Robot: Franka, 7 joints.
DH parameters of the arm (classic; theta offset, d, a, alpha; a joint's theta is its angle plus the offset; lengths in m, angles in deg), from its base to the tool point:
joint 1: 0 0.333 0 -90
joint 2: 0 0 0 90
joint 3: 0 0.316 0.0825 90
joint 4: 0 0 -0.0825 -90
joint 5: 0 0.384 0 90
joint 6: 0 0 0.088 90
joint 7: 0 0.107 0 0
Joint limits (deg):
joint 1: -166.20..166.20
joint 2: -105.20..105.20
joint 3: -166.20..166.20
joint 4: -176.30..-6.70
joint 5: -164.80..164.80
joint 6: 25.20..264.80
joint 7: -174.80..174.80
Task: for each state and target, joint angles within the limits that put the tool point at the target. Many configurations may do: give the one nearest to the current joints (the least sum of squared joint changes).
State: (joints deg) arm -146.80 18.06 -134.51 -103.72 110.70 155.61 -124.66
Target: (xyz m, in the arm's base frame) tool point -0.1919 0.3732 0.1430
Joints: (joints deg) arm -117.23 -28.39 -128.45 -142.28 112.20 152.52 -124.66
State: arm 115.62 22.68 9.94 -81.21 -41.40 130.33 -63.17
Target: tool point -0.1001 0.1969 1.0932
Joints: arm 113.51 -25.67 3.63 -65.02 -41.93 127.97 -63.17
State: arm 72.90 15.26 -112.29 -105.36 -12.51 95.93 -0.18
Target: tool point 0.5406 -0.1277 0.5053
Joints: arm 77.21 16.15 -94.00 -108.44 -10.19 106.60 -0.18
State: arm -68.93 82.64 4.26 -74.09 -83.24 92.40 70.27
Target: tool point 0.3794 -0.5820 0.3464
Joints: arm -56.51 40.86 13.31 -77.81 -78.23 74.92 70.27
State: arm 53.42 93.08 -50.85 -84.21 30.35 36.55 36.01
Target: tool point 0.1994 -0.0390 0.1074
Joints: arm 58.65 87.57 -48.80 -134.12 21.33 27.35 36.01
